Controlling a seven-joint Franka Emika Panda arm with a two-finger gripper.
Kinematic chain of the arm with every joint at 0, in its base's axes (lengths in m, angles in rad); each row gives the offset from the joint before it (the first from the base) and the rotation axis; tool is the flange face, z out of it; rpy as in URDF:
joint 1: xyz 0 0 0.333 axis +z
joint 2: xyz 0 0 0 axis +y
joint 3: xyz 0 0 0.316 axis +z
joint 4: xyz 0.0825 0 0 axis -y
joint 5: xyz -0.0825 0 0.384 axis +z
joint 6: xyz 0 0 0 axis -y
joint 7: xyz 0.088 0 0 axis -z
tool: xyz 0 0 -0.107 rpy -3.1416 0 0
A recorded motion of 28 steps. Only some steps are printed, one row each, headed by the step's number.
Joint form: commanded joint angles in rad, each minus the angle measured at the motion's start. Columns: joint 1, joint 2, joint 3, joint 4, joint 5, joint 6, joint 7.
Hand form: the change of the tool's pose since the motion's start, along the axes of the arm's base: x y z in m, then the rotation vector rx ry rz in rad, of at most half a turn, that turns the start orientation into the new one. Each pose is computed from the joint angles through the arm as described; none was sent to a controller.
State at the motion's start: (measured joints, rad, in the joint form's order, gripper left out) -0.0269 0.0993 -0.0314 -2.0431 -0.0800 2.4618 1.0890
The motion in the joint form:
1: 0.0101 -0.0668 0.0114 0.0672 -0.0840 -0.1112 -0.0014
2: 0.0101 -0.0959 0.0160 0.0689 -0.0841 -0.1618 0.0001
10: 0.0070 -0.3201 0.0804 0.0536 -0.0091 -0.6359 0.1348
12: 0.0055 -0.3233 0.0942 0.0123 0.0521 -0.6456 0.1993
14: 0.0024 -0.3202 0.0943 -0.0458 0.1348 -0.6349 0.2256
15: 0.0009 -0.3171 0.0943 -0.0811 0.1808 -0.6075 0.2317
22: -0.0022 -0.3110 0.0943 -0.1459 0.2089 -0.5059 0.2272
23: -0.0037 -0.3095 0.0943 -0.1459 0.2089 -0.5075 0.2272
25: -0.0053 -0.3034 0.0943 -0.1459 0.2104 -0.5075 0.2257
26: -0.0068 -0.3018 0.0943 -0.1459 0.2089 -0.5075 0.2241
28: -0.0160 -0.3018 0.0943 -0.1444 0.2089 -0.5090 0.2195
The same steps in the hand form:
1: -0.0033 0.0103 0.0601 -0.0790 -0.0196 0.0514
2: -0.0112 0.0121 0.0722 -0.0803 -0.0004 0.0479
10: -0.0991 0.0435 0.1363 -0.0062 0.2491 -0.0944
12: -0.1056 0.0546 0.1165 0.0568 0.2973 -0.1536
14: -0.1115 0.0593 0.0882 0.1374 0.3549 -0.1953
15: -0.1133 0.0616 0.0724 0.1825 0.3704 -0.2126
22: -0.1122 0.0605 0.0476 0.2122 0.3415 -0.2242
23: -0.1121 0.0597 0.0467 0.2122 0.3445 -0.2259
25: -0.1112 0.0590 0.0438 0.2133 0.3505 -0.2270
26: -0.1110 0.0582 0.0430 0.2118 0.3518 -0.2267
28: -0.1107 0.0538 0.0436 0.2128 0.3509 -0.2309

